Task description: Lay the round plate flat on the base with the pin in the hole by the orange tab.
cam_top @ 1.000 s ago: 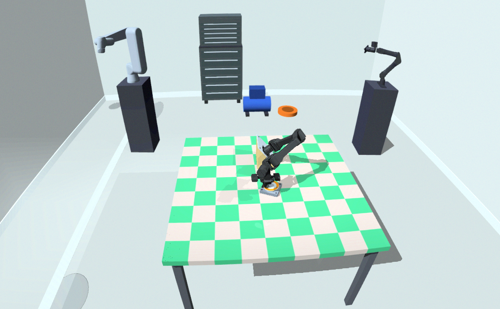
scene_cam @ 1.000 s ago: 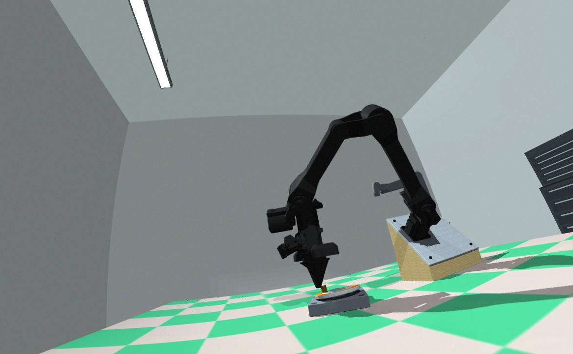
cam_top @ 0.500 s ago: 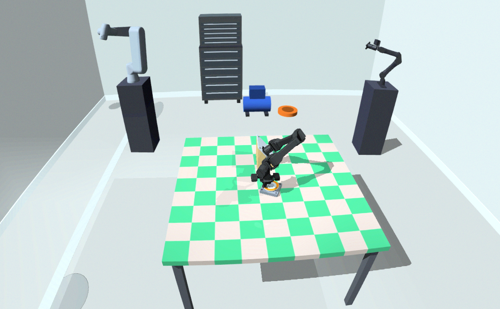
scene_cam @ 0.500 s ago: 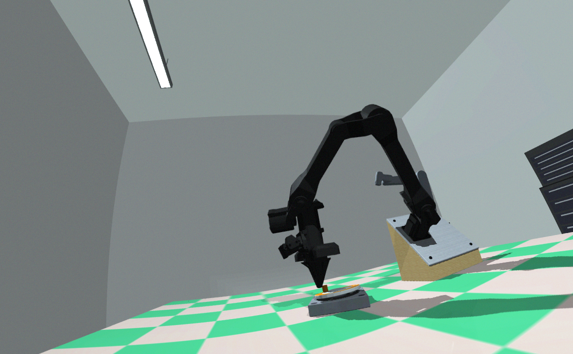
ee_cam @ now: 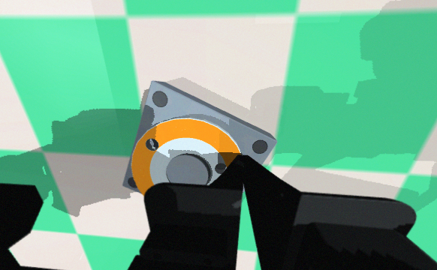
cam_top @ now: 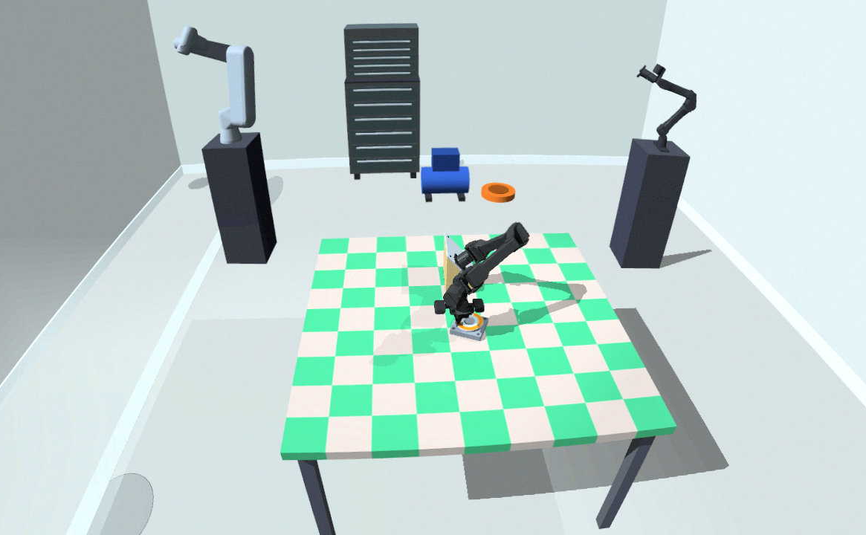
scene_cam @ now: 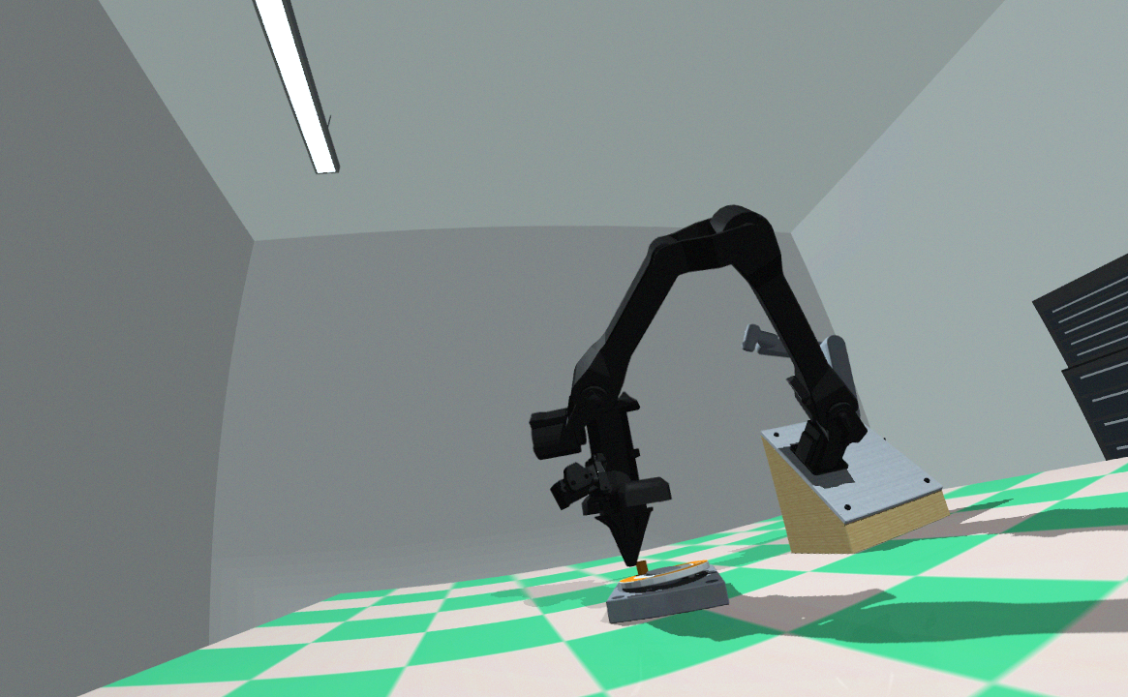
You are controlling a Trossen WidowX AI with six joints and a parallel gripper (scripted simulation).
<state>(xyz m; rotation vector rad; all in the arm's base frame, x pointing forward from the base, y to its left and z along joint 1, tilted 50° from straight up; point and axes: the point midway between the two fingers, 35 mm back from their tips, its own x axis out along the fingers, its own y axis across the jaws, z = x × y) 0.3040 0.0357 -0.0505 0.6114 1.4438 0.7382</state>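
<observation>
My gripper tip is 20 mm past the base, 50 mm to the right of it and 20 mm above it. Also, from my gripper tip: plate: 20 mm behind, 20 mm to the left, 10 mm below.
</observation>
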